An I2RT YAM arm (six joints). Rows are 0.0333 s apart.
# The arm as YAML. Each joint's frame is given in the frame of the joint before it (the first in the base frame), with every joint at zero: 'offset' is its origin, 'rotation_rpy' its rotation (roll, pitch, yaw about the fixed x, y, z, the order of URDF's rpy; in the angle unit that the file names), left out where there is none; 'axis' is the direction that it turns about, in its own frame. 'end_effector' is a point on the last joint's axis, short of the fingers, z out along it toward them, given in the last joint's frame.
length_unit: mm
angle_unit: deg
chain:
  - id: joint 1
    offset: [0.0, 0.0, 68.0]
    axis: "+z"
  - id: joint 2
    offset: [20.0, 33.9, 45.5]
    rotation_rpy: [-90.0, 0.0, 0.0]
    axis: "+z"
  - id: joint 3
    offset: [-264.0, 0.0, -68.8]
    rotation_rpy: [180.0, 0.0, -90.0]
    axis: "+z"
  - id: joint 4
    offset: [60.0, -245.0, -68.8]
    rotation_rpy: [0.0, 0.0, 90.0]
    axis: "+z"
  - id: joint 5
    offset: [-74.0, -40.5, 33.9]
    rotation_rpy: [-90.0, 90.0, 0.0]
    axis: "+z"
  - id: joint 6
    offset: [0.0, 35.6, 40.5]
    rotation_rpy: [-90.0, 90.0, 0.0]
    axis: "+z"
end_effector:
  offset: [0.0, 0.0, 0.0]
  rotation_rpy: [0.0, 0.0, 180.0]
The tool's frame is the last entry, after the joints.
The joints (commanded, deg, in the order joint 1, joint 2, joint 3, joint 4, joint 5, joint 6), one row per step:
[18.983 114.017 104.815 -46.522 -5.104 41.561]
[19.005 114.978 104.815 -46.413 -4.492 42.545]
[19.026 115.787 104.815 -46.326 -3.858 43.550]
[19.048 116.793 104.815 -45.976 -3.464 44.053]
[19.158 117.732 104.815 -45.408 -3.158 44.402]
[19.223 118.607 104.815 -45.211 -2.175 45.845]
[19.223 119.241 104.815 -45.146 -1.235 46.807]
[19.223 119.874 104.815 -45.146 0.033 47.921]
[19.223 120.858 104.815 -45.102 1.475 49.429]
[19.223 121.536 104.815 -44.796 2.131 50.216]
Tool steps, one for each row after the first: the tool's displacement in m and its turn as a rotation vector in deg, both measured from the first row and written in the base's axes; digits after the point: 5 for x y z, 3 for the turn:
[0.00290 0.00078 -0.00699 -0.268 0.896 -1.133]
[0.00527 0.00135 -0.01292 -0.511 1.653 -2.298]
[0.00839 0.00235 -0.02008 -0.800 2.279 -2.913]
[0.01133 0.00408 -0.02658 -1.001 2.622 -3.262]
[0.01371 0.00481 -0.03303 -1.312 3.301 -4.941]
[0.01542 0.00479 -0.03781 -1.790 3.755 -6.256]
[0.01705 0.00452 -0.04265 -2.481 4.172 -7.873]
[0.01942 0.00440 -0.05014 -3.248 4.860 -9.907]
[0.02136 0.00464 -0.05507 -3.529 5.126 -10.917]

